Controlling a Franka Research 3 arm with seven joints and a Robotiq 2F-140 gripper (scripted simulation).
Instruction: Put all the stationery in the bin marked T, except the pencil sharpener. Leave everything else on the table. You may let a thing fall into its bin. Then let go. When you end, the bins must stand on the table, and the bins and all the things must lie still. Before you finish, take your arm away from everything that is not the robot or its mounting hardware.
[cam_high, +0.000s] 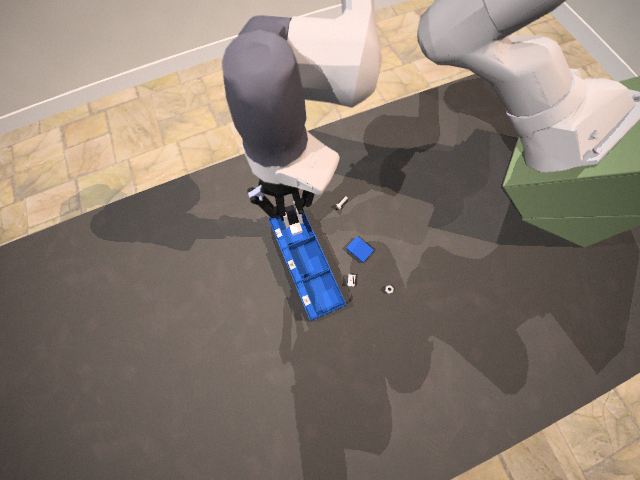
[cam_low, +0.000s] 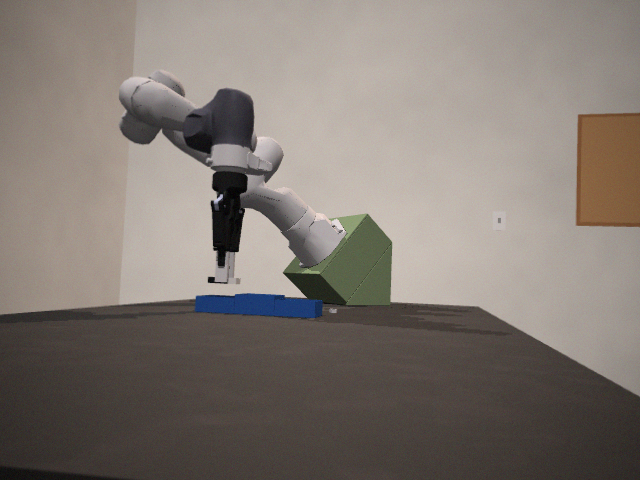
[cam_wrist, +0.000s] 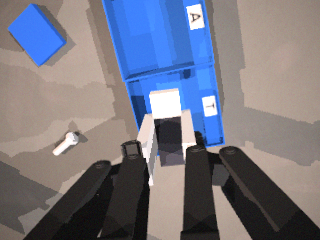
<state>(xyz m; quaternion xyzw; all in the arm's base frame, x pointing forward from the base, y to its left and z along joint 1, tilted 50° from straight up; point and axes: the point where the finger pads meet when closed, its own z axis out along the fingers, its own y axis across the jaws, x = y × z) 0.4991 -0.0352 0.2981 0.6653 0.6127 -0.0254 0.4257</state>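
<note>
Now: the black-and-white block 3 cm below my hand and 1 cm to the left of it. Also, from my hand: white bolt 13 cm behind, 9 cm below, 1 cm to the left; blue bin 8 cm to the left, 8 cm below, 3 cm ahead; flat blue block 13 cm to the left, 9 cm below, 9 cm behind.
</note>
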